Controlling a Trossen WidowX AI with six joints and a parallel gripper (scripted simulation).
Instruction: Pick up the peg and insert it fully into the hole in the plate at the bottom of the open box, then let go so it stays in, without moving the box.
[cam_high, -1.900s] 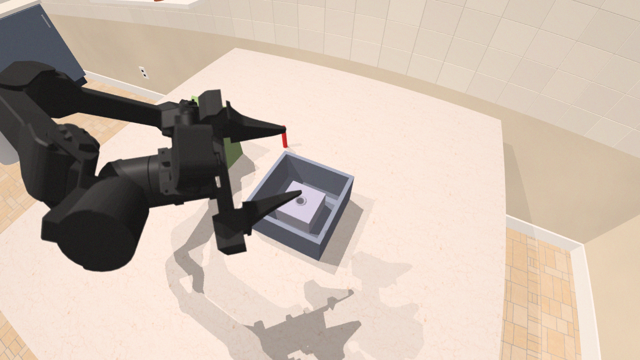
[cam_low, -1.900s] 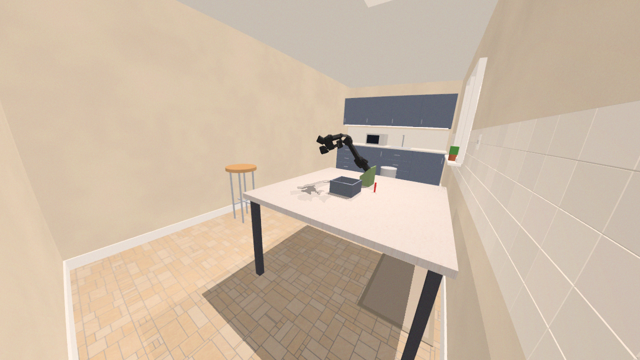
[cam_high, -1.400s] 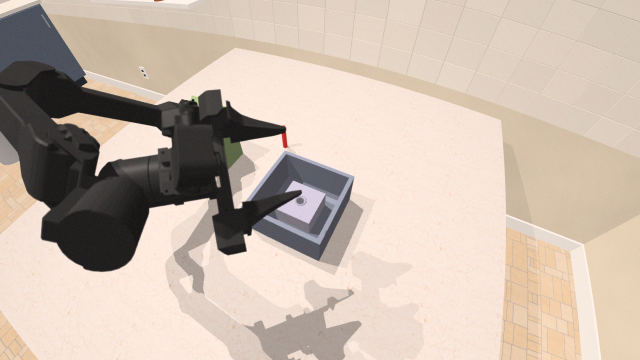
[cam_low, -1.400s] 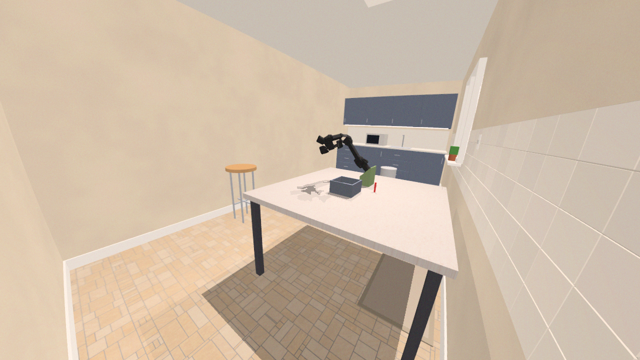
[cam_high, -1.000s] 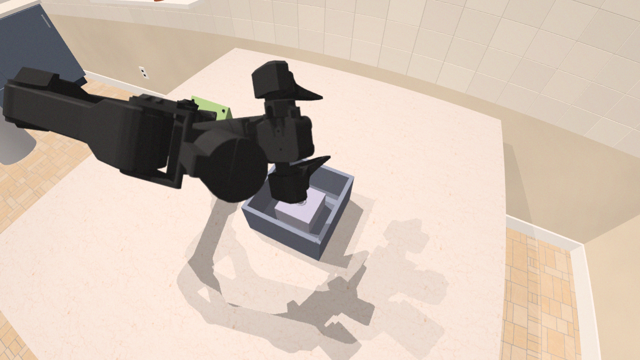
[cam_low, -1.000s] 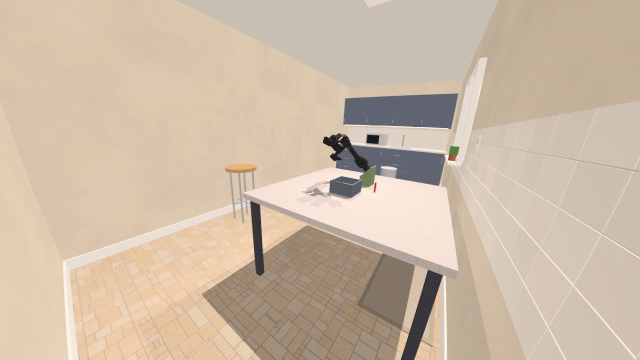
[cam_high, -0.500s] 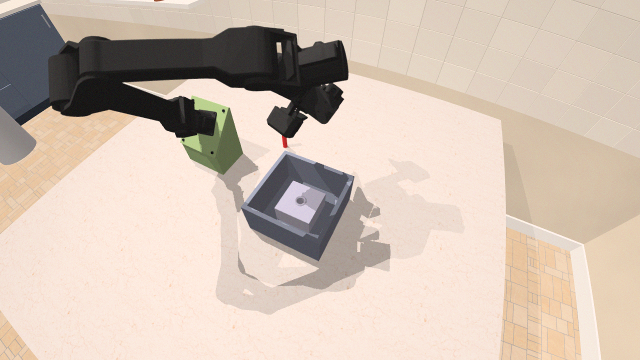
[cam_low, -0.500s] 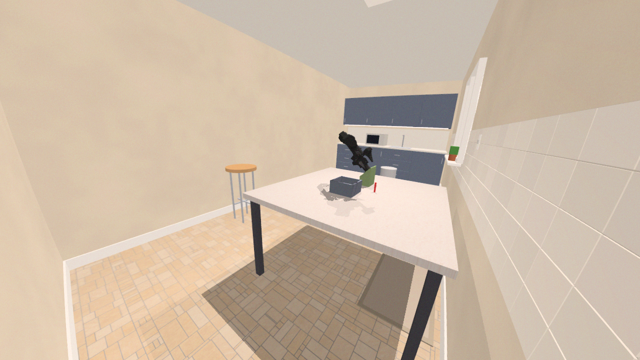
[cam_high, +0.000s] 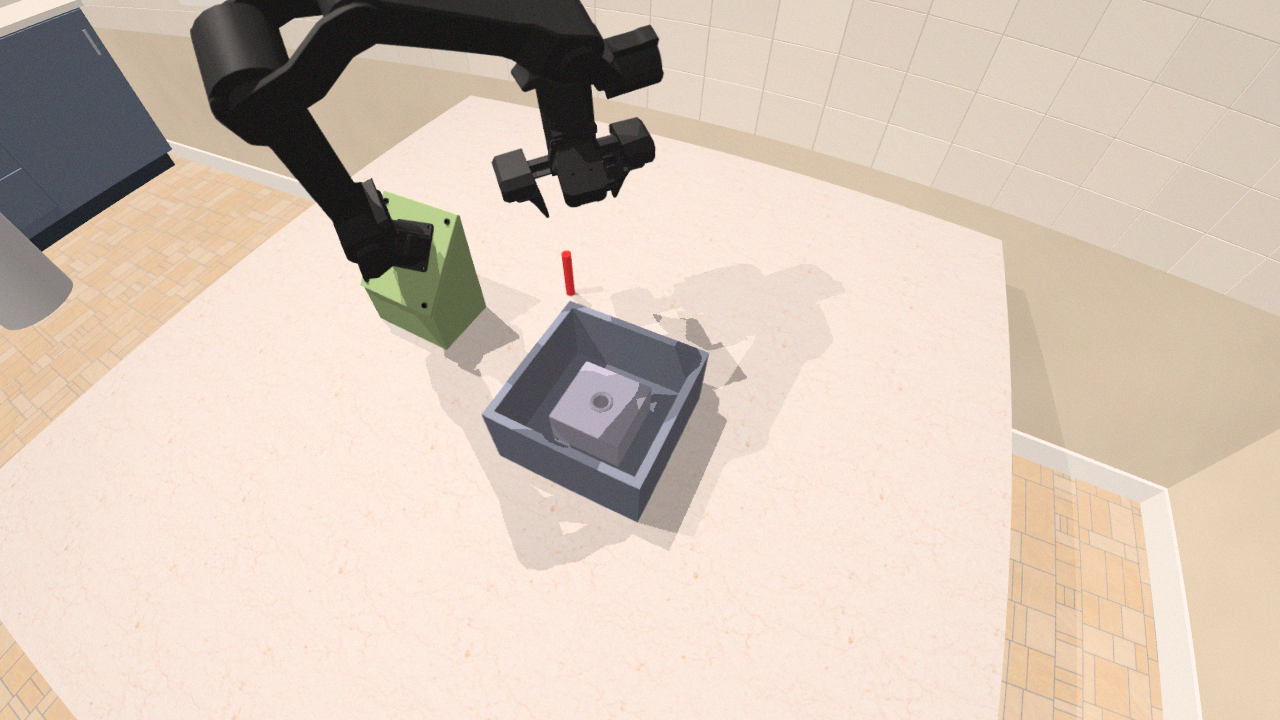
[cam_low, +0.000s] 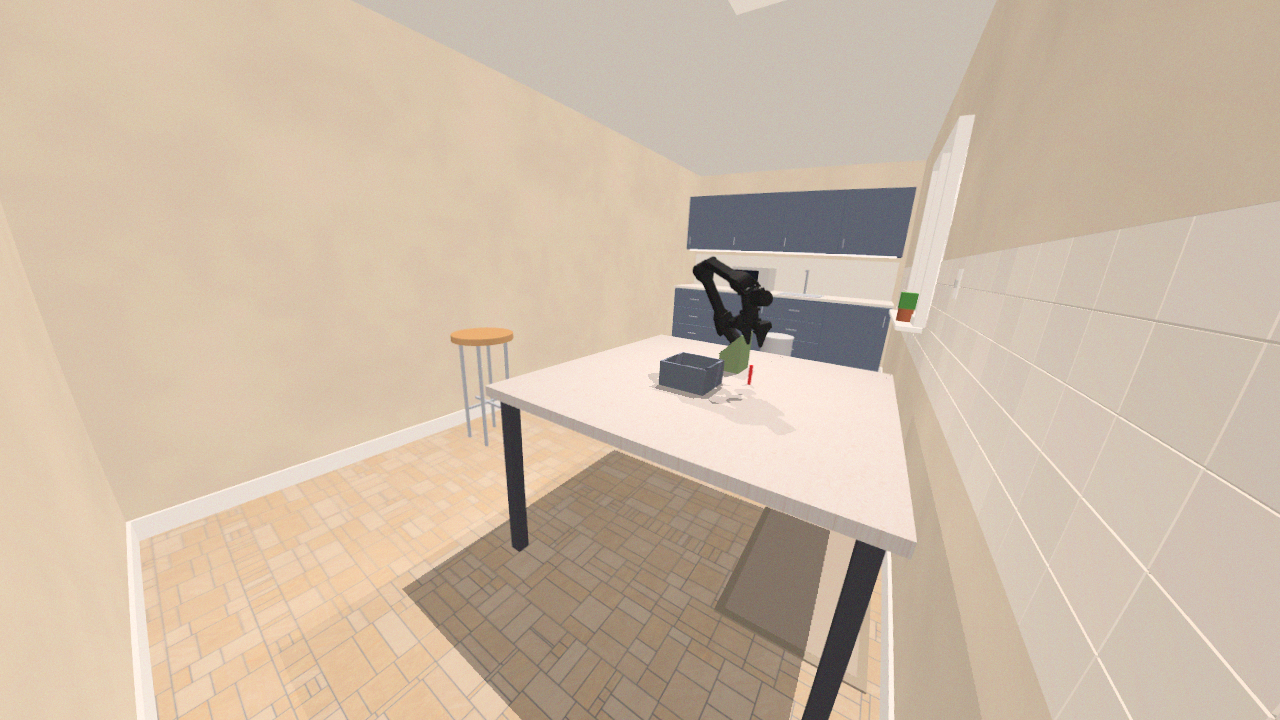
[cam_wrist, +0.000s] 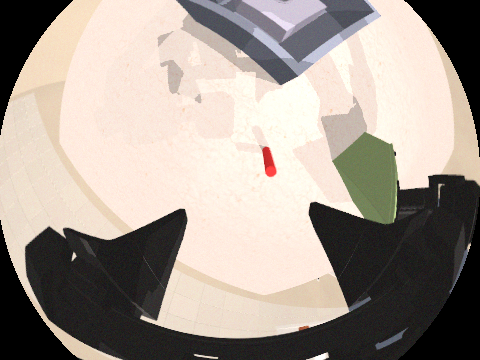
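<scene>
Now: the red peg 3 cm behind my hand and 16 cm below it. Also, from my hand: box 11 cm ahead, 20 cm to the right, 17 cm below; then pale grey plate 11 cm ahead, 20 cm to the right, 16 cm below.
</scene>
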